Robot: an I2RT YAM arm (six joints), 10 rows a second.
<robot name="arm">
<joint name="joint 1" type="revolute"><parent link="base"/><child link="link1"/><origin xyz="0 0 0.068" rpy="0 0 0"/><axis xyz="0 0 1"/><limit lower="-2.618" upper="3.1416"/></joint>
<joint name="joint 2" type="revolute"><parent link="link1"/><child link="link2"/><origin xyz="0.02 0.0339 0.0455" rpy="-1.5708 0 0"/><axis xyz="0 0 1"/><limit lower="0" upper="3.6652"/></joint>
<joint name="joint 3" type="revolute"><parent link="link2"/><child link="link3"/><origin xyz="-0.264 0 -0.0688" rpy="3.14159 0 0"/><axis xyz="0 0 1"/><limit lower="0" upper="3.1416"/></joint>
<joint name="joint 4" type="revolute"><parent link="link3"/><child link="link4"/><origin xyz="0.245 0.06 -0.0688" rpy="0 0 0"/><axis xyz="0 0 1"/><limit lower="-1.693" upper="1.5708"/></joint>
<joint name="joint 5" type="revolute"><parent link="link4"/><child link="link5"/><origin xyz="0.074 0.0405 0.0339" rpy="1.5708 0 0"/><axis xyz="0 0 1"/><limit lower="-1.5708" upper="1.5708"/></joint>
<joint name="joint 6" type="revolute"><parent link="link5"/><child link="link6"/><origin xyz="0.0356 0 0.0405" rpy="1.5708 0 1.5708"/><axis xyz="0 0 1"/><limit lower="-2.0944" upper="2.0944"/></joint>
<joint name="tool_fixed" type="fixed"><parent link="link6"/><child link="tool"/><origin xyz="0 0 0" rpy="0 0 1.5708"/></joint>
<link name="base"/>
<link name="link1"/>
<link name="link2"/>
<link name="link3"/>
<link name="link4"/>
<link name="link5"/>
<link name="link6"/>
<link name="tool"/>
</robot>
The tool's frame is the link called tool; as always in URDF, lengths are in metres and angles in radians.
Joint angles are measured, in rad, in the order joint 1, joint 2, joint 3, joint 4, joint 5, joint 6. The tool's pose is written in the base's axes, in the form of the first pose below.
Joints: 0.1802 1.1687 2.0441 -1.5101 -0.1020 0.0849
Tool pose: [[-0.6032 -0.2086 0.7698 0.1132], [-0.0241 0.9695 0.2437 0.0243], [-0.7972 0.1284 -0.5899 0.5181], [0 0 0 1]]
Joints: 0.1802 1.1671 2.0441 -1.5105 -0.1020 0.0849
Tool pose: [[-0.6022 -0.2087 0.7705 0.1125], [-0.0240 0.9695 0.2439 0.0242], [-0.7979 0.1284 -0.5889 0.5182], [0 0 0 1]]
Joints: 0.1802 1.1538 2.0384 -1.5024 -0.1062 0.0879
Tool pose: [[-0.5908 -0.2122 0.7784 0.1086], [-0.0189 0.9682 0.2496 0.0236], [-0.8066 0.1327 -0.5760 0.5191], [0 0 0 1]]
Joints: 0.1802 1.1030 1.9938 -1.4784 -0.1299 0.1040
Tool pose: [[-0.5719 -0.2256 0.7887 0.0969], [0.0004 0.9613 0.2753 0.0223], [-0.8203 0.1578 -0.5497 0.5168], [0 0 0 1]]
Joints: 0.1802 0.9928 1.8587 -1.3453 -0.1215 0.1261
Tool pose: [[-0.4859 -0.2244 0.8448 0.0837], [0.0384 0.9601 0.2771 0.0196], [-0.8732 0.1670 -0.4578 0.5097], [0 0 0 1]]
